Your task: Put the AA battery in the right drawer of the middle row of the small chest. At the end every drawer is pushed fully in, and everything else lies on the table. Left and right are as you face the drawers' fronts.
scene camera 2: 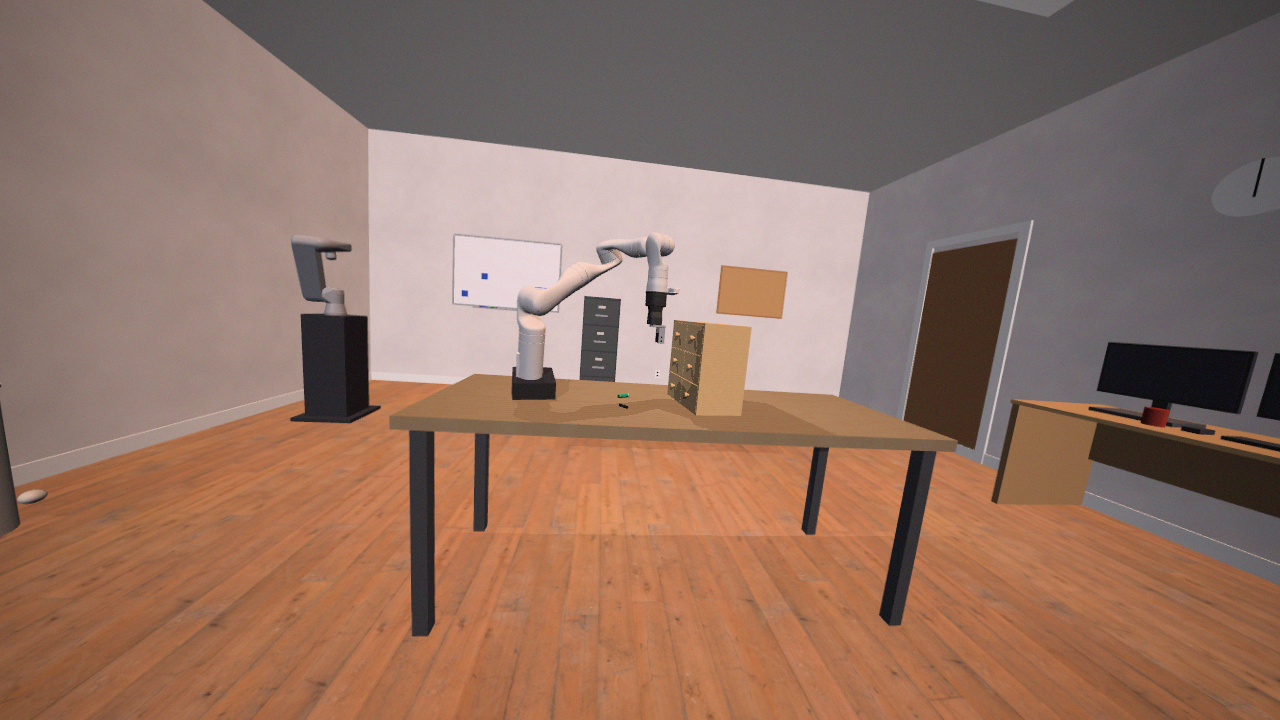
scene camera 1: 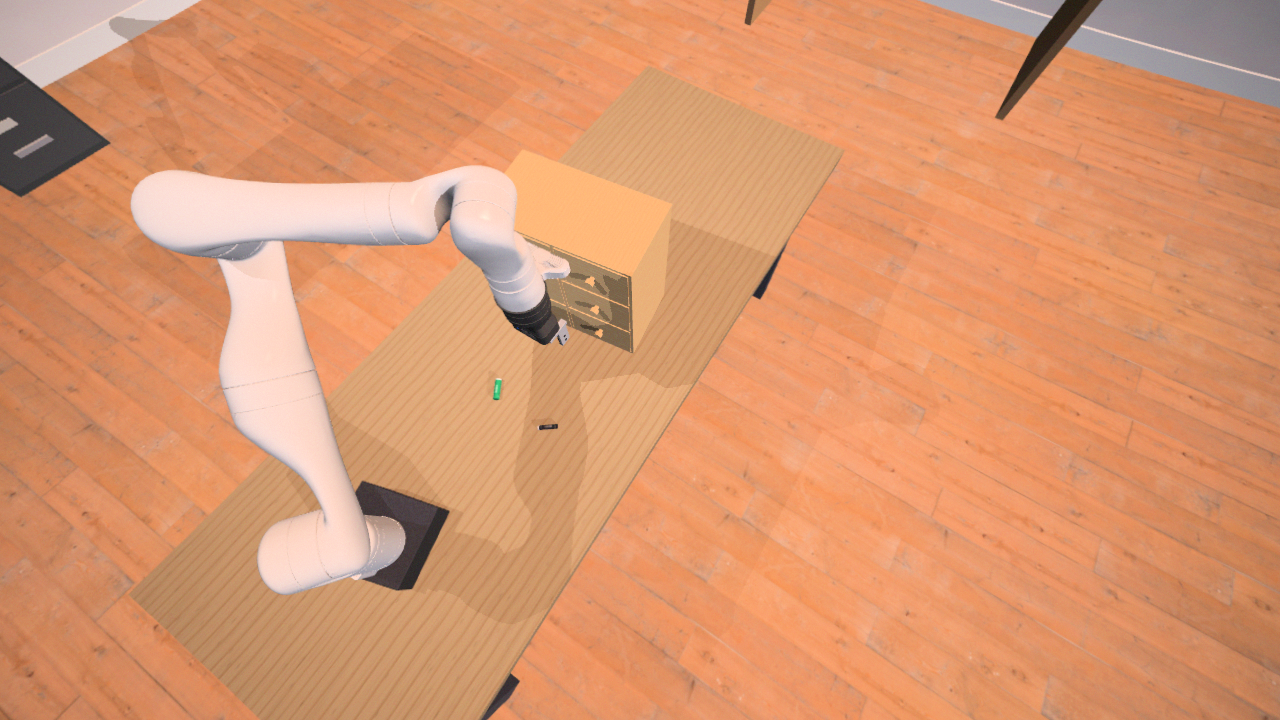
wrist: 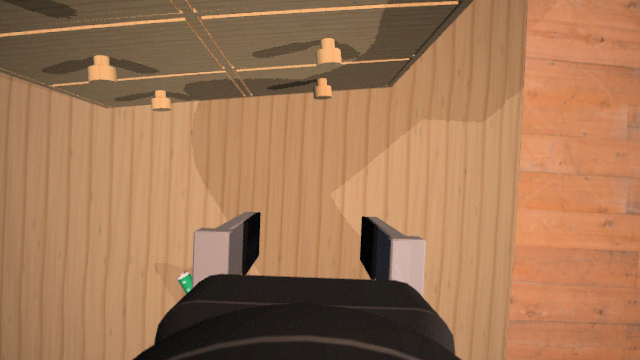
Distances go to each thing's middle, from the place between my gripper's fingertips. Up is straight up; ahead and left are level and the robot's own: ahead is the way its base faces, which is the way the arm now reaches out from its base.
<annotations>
I see my gripper 210 mm short of the small chest (scene camera 1: 612, 226), 80 mm to the right of it and 80 mm above it.
</annotations>
